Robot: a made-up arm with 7 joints. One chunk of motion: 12 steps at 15 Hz.
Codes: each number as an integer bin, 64 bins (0 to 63) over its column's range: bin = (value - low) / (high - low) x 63, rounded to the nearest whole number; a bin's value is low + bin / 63 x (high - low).
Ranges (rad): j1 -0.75..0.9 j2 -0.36..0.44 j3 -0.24..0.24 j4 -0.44..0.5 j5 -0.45..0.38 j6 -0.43..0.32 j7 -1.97..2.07
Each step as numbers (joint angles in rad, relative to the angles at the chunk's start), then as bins.
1 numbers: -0.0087 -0.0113 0.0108 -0.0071 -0.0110 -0.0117 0.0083
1 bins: 28 27 33 29 33 35 31
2 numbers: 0.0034 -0.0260 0.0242 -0.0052 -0.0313 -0.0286 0.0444
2 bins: 29 26 35 29 32 34 31
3 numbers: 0.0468 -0.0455 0.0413 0.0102 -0.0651 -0.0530 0.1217
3 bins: 30 25 37 30 29 32 33
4 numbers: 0.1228 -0.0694 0.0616 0.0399 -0.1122 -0.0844 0.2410
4 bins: 33 23 40 32 26 29 34
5 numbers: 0.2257 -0.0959 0.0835 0.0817 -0.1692 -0.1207 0.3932
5 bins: 37 21 42 35 21 26 37
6 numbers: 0.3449 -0.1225 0.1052 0.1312 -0.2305 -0.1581 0.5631
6 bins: 42 19 45 38 17 23 40
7 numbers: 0.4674 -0.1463 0.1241 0.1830 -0.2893 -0.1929 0.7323
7 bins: 46 17 48 42 12 20 42
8 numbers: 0.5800 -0.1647 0.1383 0.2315 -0.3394 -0.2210 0.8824
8 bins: 51 15 50 45 8 18 44
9 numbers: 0.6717 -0.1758 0.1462 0.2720 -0.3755 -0.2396 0.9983
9 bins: 54 15 51 48 6 16 46
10 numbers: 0.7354 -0.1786 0.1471 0.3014 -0.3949 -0.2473 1.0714
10 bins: 57 14 51 50 4 15 47
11 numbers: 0.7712 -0.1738 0.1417 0.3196 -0.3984 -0.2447 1.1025
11 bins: 58 15 50 51 4 16 48
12 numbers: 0.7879 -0.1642 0.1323 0.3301 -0.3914 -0.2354 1.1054
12 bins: 59 15 49 52 4 16 48
